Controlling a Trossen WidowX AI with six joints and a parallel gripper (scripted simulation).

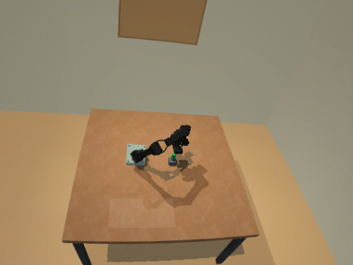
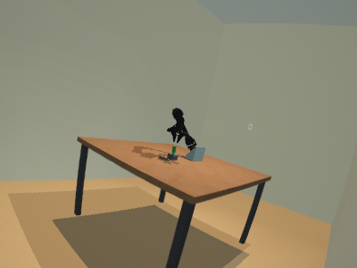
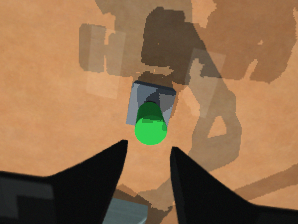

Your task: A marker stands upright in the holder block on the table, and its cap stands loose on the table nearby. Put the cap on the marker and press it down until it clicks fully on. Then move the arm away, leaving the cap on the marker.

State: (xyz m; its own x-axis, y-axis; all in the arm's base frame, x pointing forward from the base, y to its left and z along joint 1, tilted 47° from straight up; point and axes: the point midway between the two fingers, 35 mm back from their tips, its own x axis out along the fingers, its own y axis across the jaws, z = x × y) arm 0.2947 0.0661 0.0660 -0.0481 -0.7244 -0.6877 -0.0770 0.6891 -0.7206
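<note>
My gripper tip is now 6 cm above the marker cap. From my gripper tip the other things lie so: holder block: 12 cm below.
</note>
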